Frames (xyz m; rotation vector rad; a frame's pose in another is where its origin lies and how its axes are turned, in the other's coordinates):
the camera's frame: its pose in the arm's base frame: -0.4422 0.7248 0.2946 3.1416 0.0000 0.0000
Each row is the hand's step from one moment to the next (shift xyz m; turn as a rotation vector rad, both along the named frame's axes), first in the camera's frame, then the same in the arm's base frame.
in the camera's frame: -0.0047 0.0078 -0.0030 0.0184 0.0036 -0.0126
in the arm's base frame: -0.0047 -0.0078 0.0030 0.0184 -0.0036 0.0126
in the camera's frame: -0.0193 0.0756 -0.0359 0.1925 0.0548 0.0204
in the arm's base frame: -0.0193 -0.0756 0.0359 0.1925 -0.0548 -0.0204
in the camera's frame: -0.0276 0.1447 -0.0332 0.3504 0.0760 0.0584
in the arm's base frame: -0.0276 -0.1447 0.0332 0.3504 -0.0760 -0.0584
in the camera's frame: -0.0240 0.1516 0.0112 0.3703 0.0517 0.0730
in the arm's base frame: -0.0240 -0.1516 -0.0112 0.3703 -0.0517 -0.0730
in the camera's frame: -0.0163 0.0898 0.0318 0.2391 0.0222 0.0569
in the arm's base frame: -0.0163 -0.0898 -0.0318 0.2391 -0.0222 -0.0569
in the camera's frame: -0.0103 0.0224 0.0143 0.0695 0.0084 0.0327
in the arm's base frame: -0.0103 -0.0224 -0.0143 0.0695 -0.0084 -0.0327
